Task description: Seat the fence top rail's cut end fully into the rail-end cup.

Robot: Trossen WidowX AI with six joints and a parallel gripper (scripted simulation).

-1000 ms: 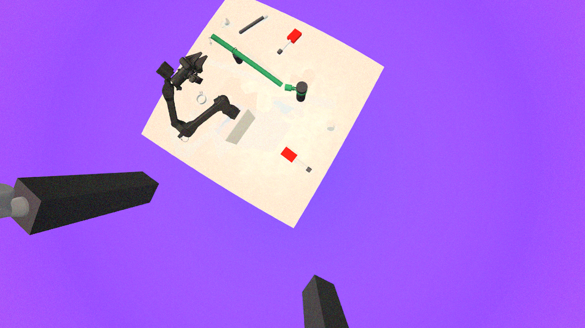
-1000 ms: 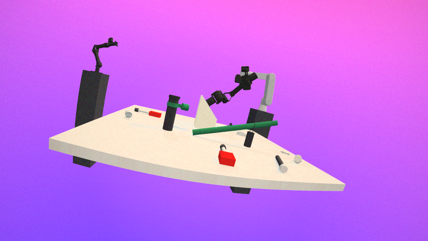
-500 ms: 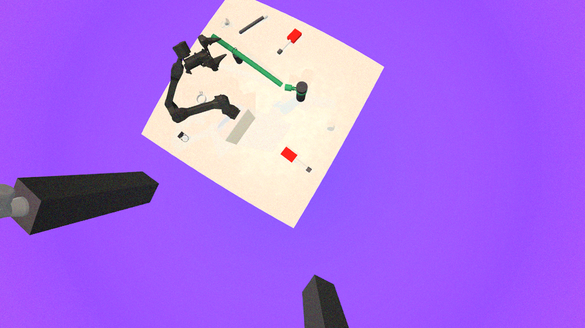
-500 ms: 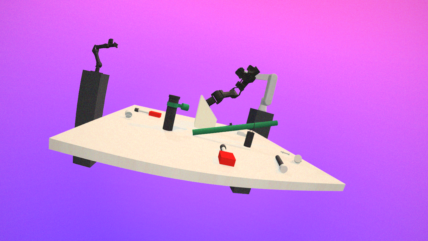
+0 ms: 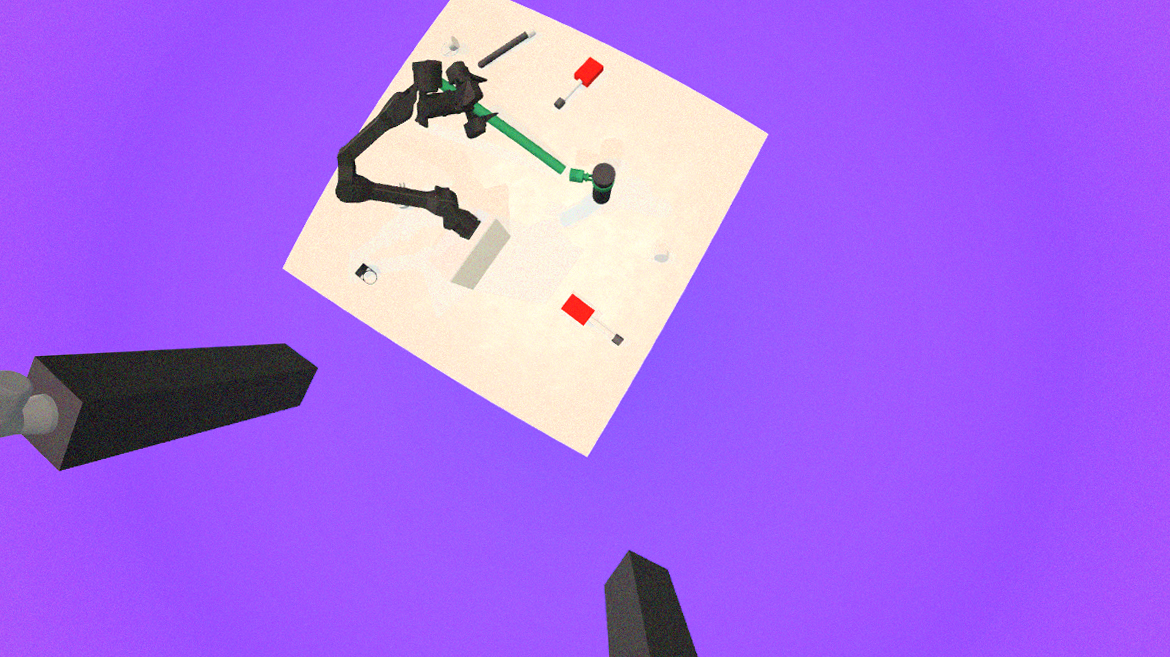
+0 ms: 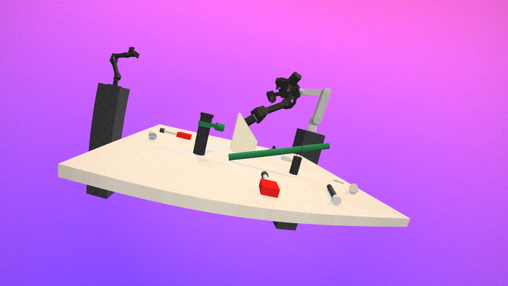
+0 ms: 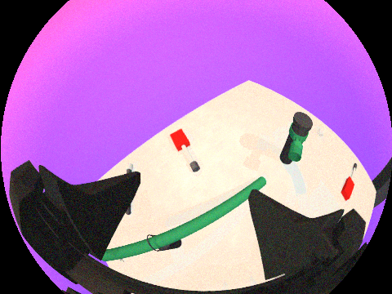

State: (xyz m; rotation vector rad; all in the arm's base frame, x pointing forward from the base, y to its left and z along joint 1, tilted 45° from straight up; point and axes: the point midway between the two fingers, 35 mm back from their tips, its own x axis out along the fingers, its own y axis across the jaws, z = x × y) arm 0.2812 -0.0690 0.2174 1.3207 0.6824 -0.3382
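My gripper tip is now 280 mm to the left of the green rail-end cup, 200 mm above it and 10 mm past it. From my gripper tip the other things lie so: short dark post (250 mm below, 170 mm to the left, 30 mm ahead).
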